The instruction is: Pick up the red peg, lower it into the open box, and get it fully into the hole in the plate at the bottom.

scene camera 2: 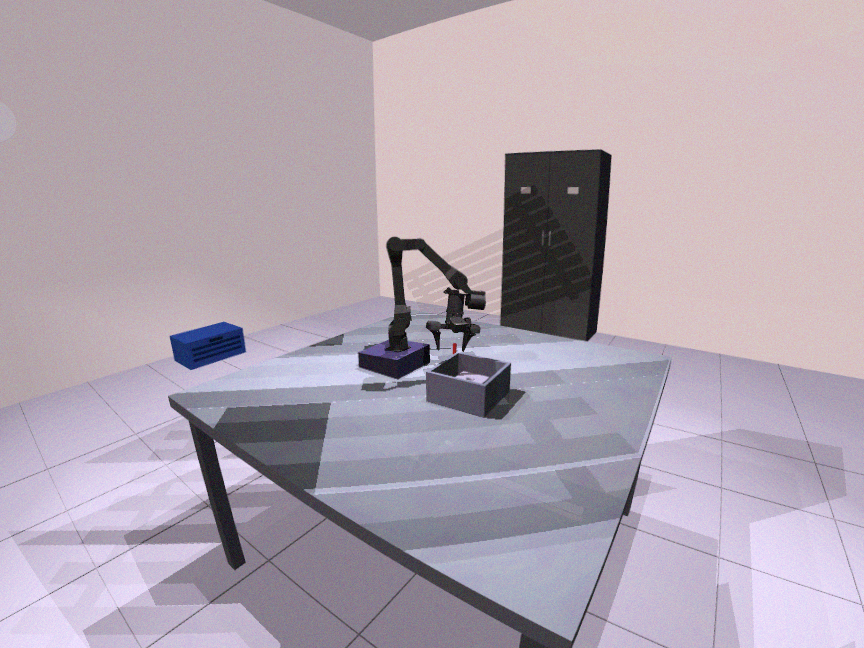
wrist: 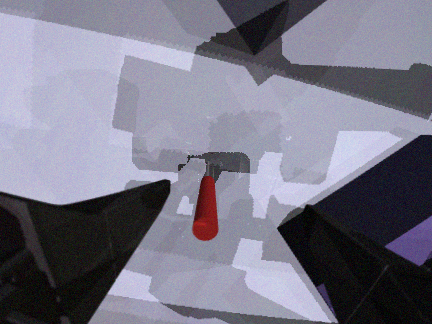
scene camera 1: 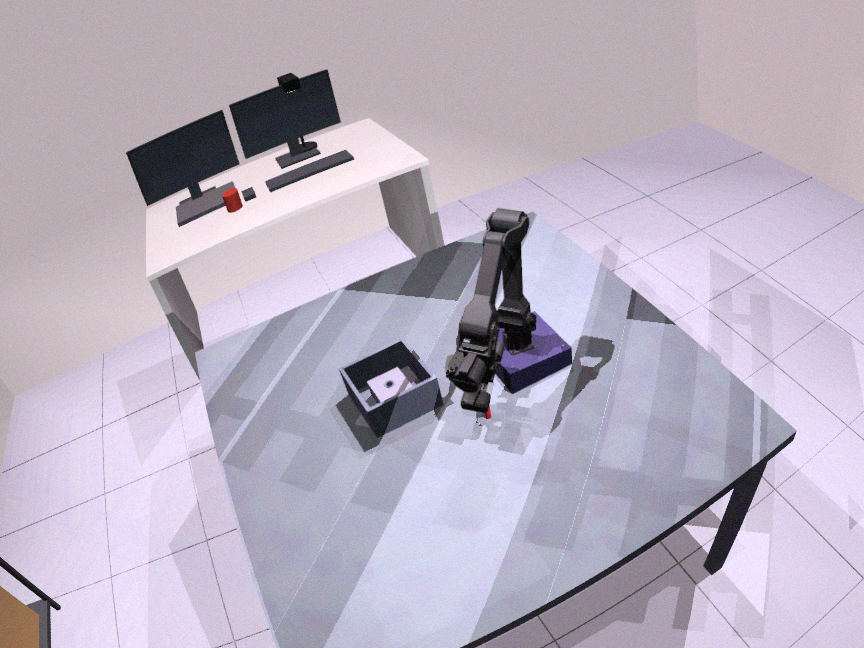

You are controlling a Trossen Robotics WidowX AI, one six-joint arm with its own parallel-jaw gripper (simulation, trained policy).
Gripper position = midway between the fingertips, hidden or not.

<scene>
In view: the gripper (scene camera 1: 483, 395), a red peg (wrist: 205, 225), a box (scene camera 1: 425, 395) and a pale plate (scene camera 1: 392, 382).
The box shows as well in scene camera 2 (scene camera 2: 443, 388). The gripper shows as well in scene camera 2 (scene camera 2: 450, 350) and in the wrist view (wrist: 235, 198). The wrist view misses the pale plate: it is out of frame.
</scene>
